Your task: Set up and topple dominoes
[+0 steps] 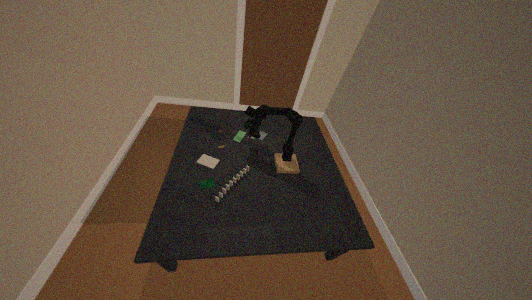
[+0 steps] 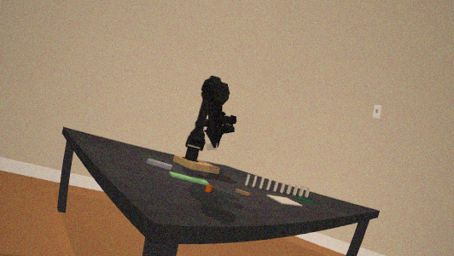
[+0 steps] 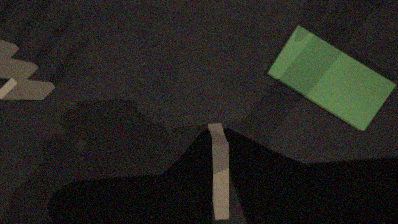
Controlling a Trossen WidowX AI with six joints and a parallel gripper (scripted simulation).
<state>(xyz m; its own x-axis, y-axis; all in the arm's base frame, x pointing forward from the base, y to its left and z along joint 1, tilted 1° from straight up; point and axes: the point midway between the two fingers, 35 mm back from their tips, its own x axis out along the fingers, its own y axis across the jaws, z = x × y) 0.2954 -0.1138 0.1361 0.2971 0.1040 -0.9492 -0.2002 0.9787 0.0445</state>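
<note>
The green bar lies 14 cm to the right of my gripper tip, 13 cm below it and 7 cm ahead of it. The rest, counted from my gripper tip: orange block (23 cm ahead, 18 cm to the right, 12 cm below); then brown piece (21 cm ahead, 13 cm below); then grey bar (17 cm to the right, 13 cm below, 12 cm behind).
</note>
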